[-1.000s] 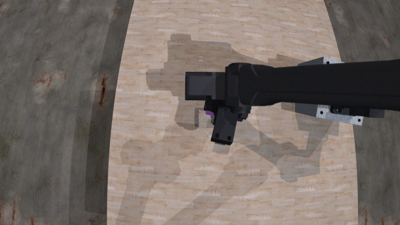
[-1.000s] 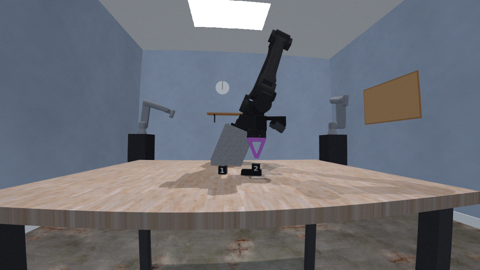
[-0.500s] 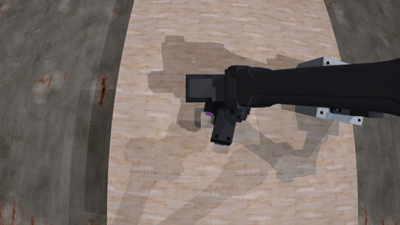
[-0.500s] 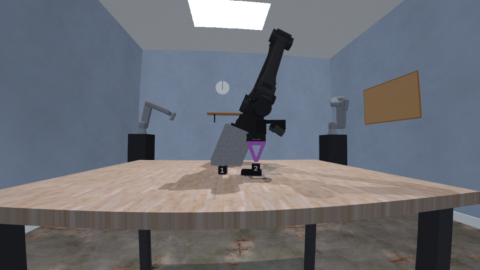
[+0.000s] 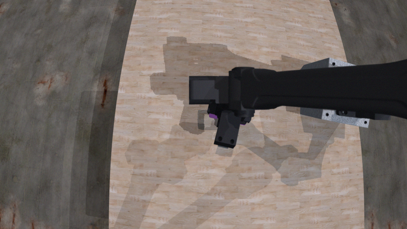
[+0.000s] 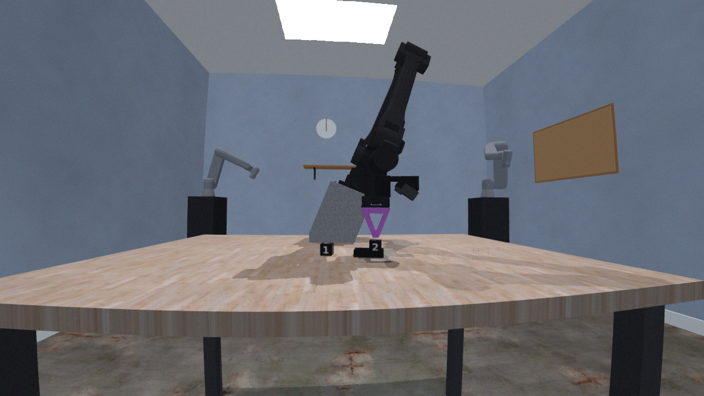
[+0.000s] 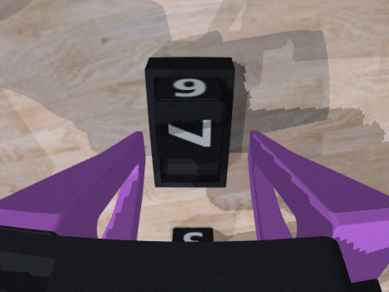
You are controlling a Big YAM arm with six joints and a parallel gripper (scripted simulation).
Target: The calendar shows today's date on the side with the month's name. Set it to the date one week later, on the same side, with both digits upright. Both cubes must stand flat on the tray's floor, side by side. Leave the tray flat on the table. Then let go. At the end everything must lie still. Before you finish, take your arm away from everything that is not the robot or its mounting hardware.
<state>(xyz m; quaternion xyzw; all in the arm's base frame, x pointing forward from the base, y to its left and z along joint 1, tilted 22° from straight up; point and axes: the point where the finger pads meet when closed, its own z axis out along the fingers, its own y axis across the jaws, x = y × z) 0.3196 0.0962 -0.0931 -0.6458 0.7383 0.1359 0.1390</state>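
Now: the black cube 30 mm below my hand. Round my hand: black tray: 10 mm behind, 20 mm to the right, 50 mm below.
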